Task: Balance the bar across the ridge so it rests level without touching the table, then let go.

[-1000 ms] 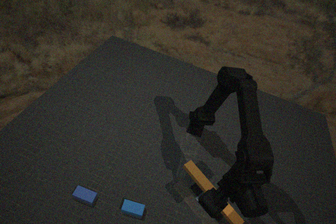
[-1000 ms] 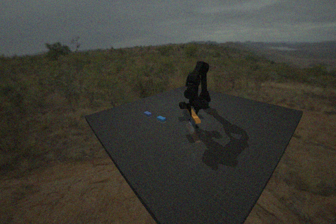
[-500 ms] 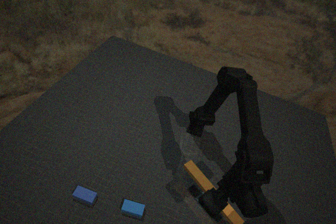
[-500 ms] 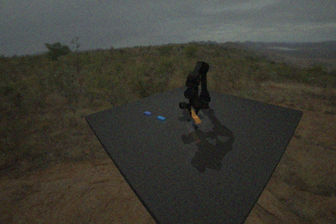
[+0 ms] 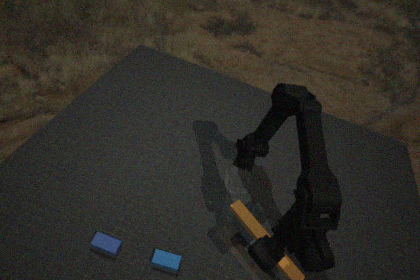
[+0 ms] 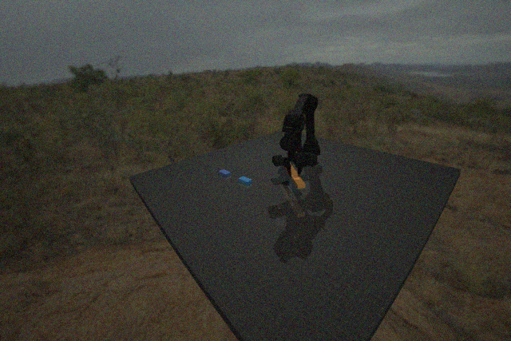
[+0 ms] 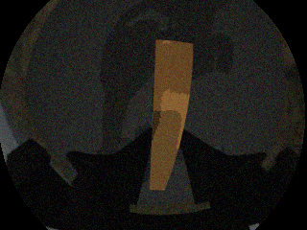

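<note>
My gripper tip is 20 mm to the left of the orange bar and 10 mm past it.
</note>
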